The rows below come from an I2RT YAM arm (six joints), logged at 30 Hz.
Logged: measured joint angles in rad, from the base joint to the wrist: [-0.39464 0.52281 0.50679 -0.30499 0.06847 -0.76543]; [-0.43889 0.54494 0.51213 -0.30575 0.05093 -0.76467]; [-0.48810 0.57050 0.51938 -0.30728 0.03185 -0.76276]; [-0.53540 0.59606 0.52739 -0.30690 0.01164 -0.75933]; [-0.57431 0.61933 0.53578 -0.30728 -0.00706 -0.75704]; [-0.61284 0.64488 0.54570 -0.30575 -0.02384 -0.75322]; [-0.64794 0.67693 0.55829 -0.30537 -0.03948 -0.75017]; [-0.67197 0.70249 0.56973 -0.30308 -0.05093 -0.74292]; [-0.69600 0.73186 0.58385 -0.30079 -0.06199 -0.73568]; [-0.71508 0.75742 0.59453 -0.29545 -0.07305 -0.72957]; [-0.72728 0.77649 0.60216 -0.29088 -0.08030 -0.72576]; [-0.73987 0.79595 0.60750 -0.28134 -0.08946 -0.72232]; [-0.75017 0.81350 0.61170 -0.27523 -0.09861 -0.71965]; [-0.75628 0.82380 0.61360 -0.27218 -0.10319 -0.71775]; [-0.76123 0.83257 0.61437 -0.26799 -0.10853 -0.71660]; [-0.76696 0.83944 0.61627 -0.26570 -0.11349 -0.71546]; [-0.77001 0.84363 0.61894 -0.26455 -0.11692 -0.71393]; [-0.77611 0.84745 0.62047 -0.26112 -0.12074 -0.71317]
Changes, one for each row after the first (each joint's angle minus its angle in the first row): [-0.04425 0.02213 0.00534 -0.00076 -0.01754 0.00076]; [-0.09346 0.04769 0.01259 -0.00229 -0.03662 0.00267]; [-0.14076 0.07325 0.02060 -0.00191 -0.05683 0.00610]; [-0.17967 0.09652 0.02899 -0.00229 -0.07553 0.00839]; [-0.21820 0.12207 0.03891 -0.00076 -0.09231 0.01221]; [-0.25330 0.15412 0.05150 -0.00038 -0.10795 0.01526]; [-0.27733 0.17968 0.06294 0.00191 -0.11940 0.02251]; [-0.30136 0.20905 0.07706 0.00420 -0.13046 0.02975]; [-0.32044 0.23461 0.08774 0.00954 -0.14152 0.03586]; [-0.33264 0.25368 0.09537 0.01411 -0.14877 0.03967]; [-0.34523 0.27314 0.10071 0.02365 -0.15793 0.04311]; [-0.35553 0.29069 0.10491 0.02976 -0.16708 0.04578]; [-0.36164 0.30099 0.10681 0.03281 -0.17166 0.04768]; [-0.36659 0.30976 0.10758 0.03700 -0.17700 0.04883]; [-0.37232 0.31663 0.10948 0.03929 -0.18196 0.04997]; [-0.37537 0.32082 0.11215 0.04044 -0.18539 0.05150]; [-0.38147 0.32464 0.11368 0.04387 -0.18921 0.05226]
